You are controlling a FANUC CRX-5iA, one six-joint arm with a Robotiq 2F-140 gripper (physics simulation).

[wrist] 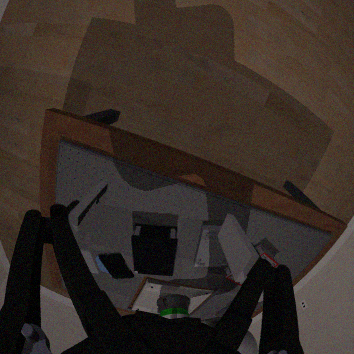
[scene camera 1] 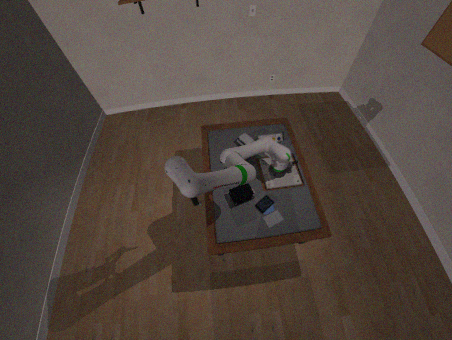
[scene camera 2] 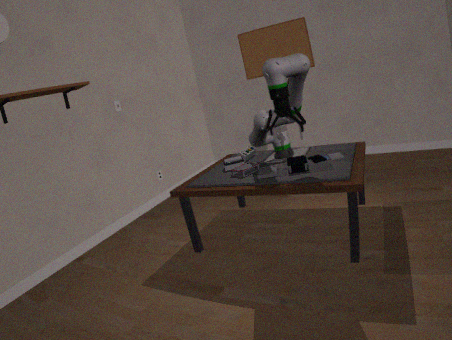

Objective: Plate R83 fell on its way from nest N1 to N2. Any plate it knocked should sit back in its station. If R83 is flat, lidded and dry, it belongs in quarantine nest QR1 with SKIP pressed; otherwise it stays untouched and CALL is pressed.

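Places are measured from the arm's base along level axes (x down, y ahead, z right), in centimetres.
Where they show: gripper, between the fingertips: [wrist: 165, 211] [scene camera 2: 288, 140]; arm's base, origin of its link: [wrist: 172, 301] [scene camera 1: 277, 170] [scene camera 2: 284, 155].
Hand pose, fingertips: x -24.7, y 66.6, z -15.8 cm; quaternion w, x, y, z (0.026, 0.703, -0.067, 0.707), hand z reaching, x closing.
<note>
Things, the pixels of their top centre, and the offset from my fingertips. "*": a spot on its surface instead.
- black block-like unit, centre of its top: [wrist: 153, 260] [scene camera 2: 296, 158] [scene camera 1: 241, 192] dx +18.4, dy -30.5, dz +2.0 cm
- dark flat plate-like piece, centre of its top: [wrist: 115, 268] [scene camera 2: 316, 157] [scene camera 1: 264, 203] dx +23.2, dy -45.5, dz -9.7 cm
- pale flat piece, centre of its top: [wrist: 83, 261] [scene camera 2: 335, 155] [scene camera 1: 273, 218] dx +23.9, dy -47.7, dz -22.3 cm
- pale nest-like piece, a spot on its surface: [wrist: 205, 245] * dx +22.4, dy -25.4, dz +16.3 cm
- panel with coloured buttons, centre of its top: [scene camera 2: 245, 148] [scene camera 1: 270, 136] dx +16.3, dy -71.1, dz +46.3 cm
- pale box, centre of its top: [scene camera 2: 232, 158] [scene camera 1: 246, 138] dx +17.7, dy -49.5, dz +50.3 cm
My gripper [scene camera 2: 286, 131] [wrist: 165, 211] is open and empty, high above the table, fingers pointing down; in scene camera 1 the arm mostly hides it. A black block-like unit [scene camera 1: 241, 193] [scene camera 2: 297, 164] [wrist: 154, 250] stands on the grey mat. Beside it lie a dark flat plate-like piece [scene camera 1: 265, 204] [scene camera 2: 318, 158] [wrist: 116, 265] over a blue one [scene camera 1: 270, 210], and a pale flat piece [scene camera 1: 273, 218] [scene camera 2: 336, 156]. Red-edged pieces [scene camera 2: 244, 171] [wrist: 269, 259] and a pale nest-like piece [scene camera 2: 266, 171] [wrist: 205, 245] are on the other side. I cannot tell which is R83, nor read nest labels.
A panel with coloured buttons [scene camera 1: 270, 137] [scene camera 2: 248, 151] and a pale box [scene camera 1: 245, 140] [scene camera 2: 233, 160] are at one table end. The arm's base stands on a wood-edged white board [scene camera 1: 285, 183] [wrist: 152, 289]. A brown rim [scene camera 1: 265, 241] [scene camera 2: 270, 189] edges the table.
</note>
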